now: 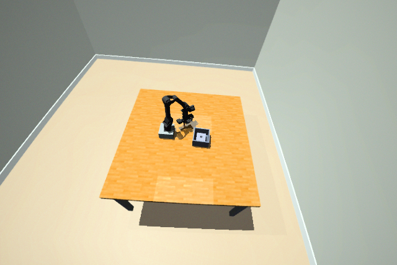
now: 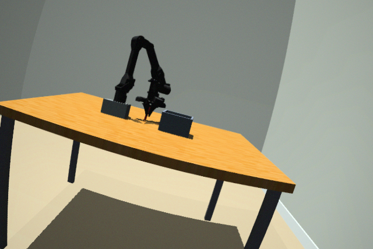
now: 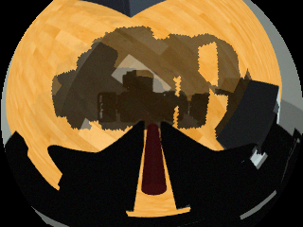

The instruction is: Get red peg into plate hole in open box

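The red peg is 10 mm behind my gripper tip, 10 mm to the left of it and 20 mm above it. From my gripper tip the other things lie so: dark box (160 mm ahead, 180 mm to the right); pale plate (160 mm ahead, 180 mm to the right, 20 mm above).
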